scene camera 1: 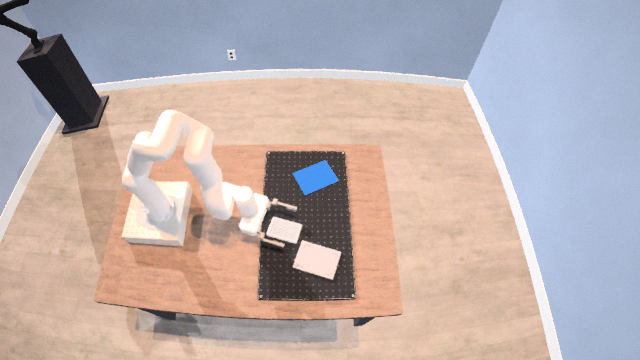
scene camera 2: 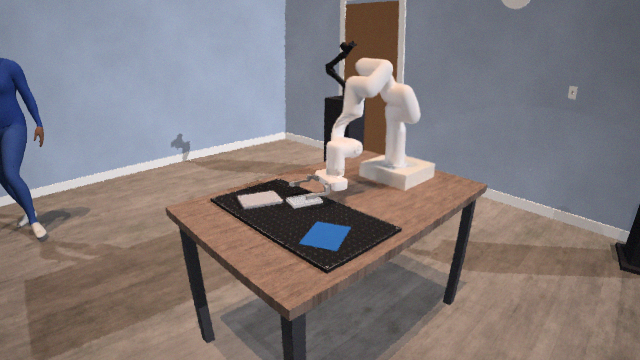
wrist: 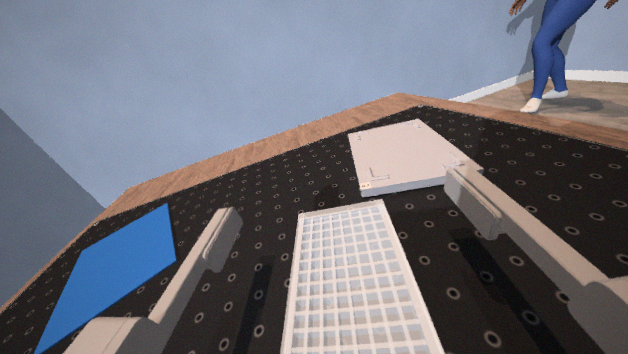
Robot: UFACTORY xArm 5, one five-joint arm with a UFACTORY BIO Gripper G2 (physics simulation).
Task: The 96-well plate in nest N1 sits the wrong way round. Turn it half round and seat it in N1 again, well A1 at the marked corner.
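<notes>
The white 96-well plate (scene camera 1: 284,230) (scene camera 2: 304,201) (wrist: 355,270) lies flat on the black perforated board, wells up, beside the nest and apart from it. I cannot make out its A1 corner. The nest (scene camera 1: 317,260) (scene camera 2: 260,199) (wrist: 400,155) is a pale flat block with small corner brackets; it holds no plate. Its A1 label (wrist: 365,186) is at the near left corner in the wrist view. My gripper (scene camera 1: 289,226) (scene camera 2: 299,190) (wrist: 345,210) is open and empty, its fingers above the board, one on each side of the plate and apart from it.
A blue flat sheet (scene camera 1: 315,177) (scene camera 2: 326,236) (wrist: 115,270) lies on the black board (scene camera 1: 280,280) (scene camera 2: 280,220), away from the plate and nest. The right finger is close to the nest's near corner in the wrist view. A person in blue (scene camera 2: 15,130) (wrist: 550,45) stands beyond the table.
</notes>
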